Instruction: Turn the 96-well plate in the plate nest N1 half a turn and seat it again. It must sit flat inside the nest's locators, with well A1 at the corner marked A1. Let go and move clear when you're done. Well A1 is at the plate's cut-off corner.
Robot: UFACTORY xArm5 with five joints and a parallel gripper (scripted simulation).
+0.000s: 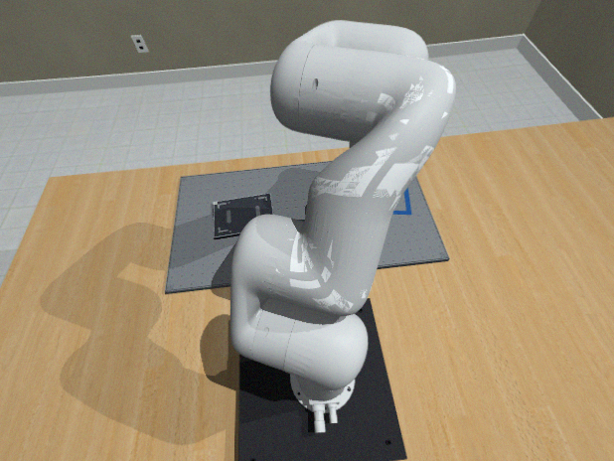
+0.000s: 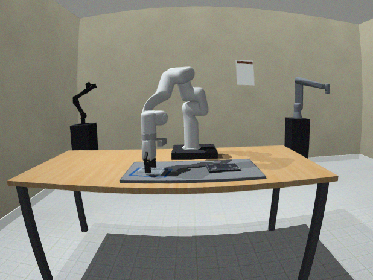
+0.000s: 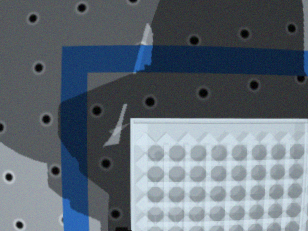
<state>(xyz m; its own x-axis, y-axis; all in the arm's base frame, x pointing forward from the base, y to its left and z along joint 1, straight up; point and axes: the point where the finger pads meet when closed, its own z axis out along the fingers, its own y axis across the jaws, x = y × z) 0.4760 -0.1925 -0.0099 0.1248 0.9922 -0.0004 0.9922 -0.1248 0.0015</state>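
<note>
The white 96-well plate lies 10 mm below my hand. The rest, counted from my hand: plate nest: 370 mm to the left, 50 mm behind, 10 mm below; then A1 label: 450 mm to the left, 10 mm below, 10 mm behind.
</note>
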